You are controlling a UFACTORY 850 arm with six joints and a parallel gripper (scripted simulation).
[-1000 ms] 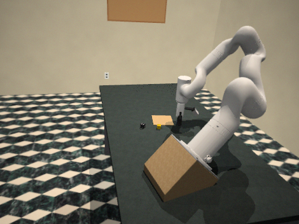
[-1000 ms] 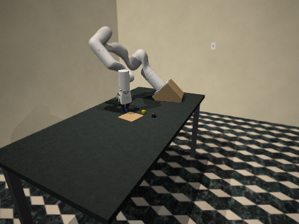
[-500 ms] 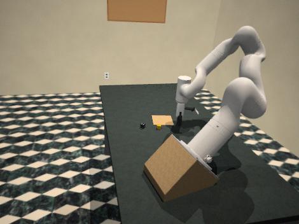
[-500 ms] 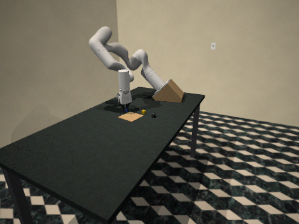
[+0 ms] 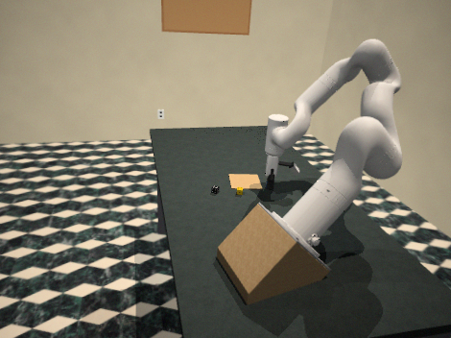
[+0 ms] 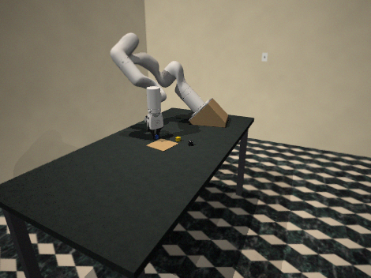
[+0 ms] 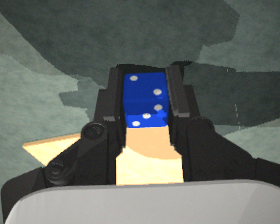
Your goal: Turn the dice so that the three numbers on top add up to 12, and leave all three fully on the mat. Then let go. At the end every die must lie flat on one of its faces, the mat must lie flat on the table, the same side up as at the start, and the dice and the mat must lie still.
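Now: hand 25 cm to the right of the black die, 5 cm short of it and 1 cm above it. The rest, counted from my hand: tan mat (9 cm ahead, 8 cm to the left, 2 cm below); blue die (1 cm below); yellow die (16 cm to the left, 1 cm below).
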